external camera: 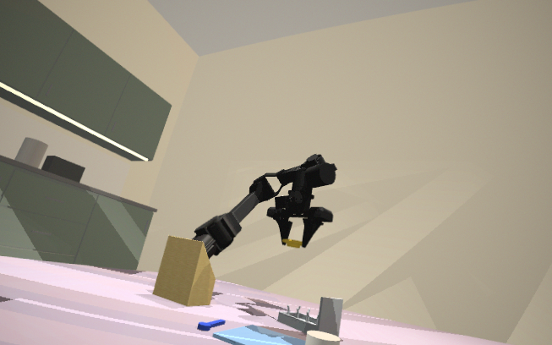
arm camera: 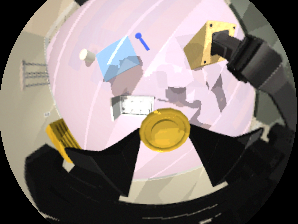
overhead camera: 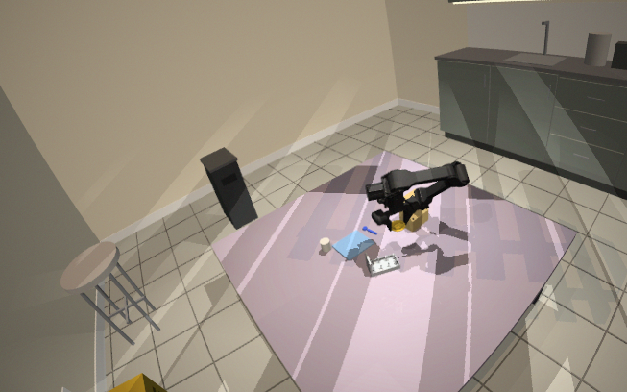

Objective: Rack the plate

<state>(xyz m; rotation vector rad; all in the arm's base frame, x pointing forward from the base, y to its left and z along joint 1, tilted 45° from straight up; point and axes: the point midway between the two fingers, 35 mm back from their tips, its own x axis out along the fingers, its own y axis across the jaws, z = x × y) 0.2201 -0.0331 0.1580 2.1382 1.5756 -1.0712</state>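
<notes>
Right now my gripper tip is 160 mm above the grey dish rack, 70 mm short of it and 30 mm to the left of it. Round my gripper tip: yellow plate 10 mm above; blue utensil 230 mm to the right, 180 mm below, 70 mm behind; small grey cup 310 mm to the right, 160 mm below, 140 mm ahead.
</notes>
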